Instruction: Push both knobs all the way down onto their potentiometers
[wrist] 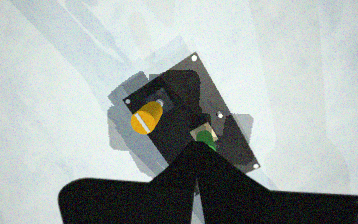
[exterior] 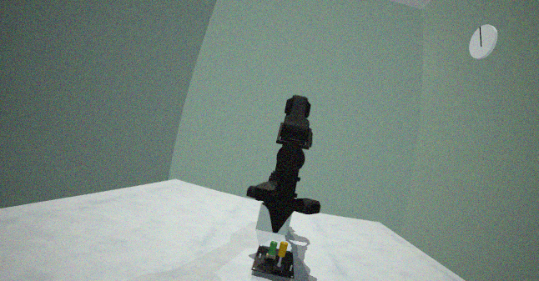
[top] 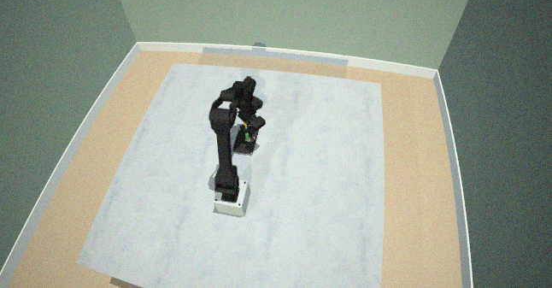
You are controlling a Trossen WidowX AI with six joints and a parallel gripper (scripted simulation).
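Right now the yellow knob is 30 mm to the left of my gripper tip, 30 mm ahead of it and 20 mm below it. The rest, counted from my gripper tip: green knob: 50 mm below, 30 mm behind, 10 mm to the left.
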